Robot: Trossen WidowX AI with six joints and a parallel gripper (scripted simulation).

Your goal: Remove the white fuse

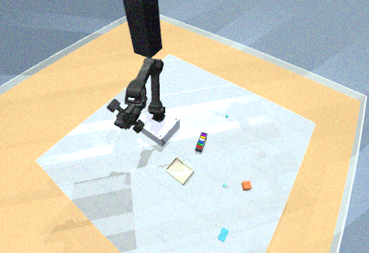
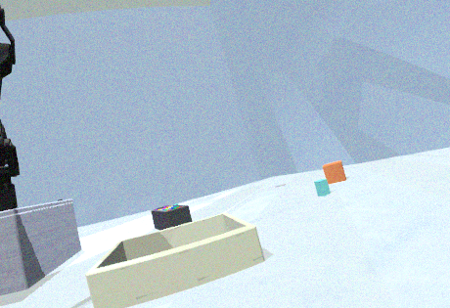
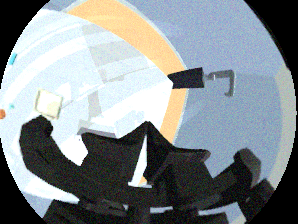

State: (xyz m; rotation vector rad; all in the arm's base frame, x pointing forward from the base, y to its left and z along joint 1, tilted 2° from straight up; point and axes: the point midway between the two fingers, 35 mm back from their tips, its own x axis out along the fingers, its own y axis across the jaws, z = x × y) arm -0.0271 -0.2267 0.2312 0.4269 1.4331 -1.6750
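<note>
My gripper tip is now 340 mm short of the white fuse, 270 mm to the right of it and 270 mm above it. The rest, counted from my gripper tip: teal slab (660 mm ahead, 290 mm below, 130 mm to the right); tray (320 mm ahead, 290 mm below, 40 mm to the left); small teal cube (570 mm ahead, 280 mm below, 90 mm to the left).
</note>
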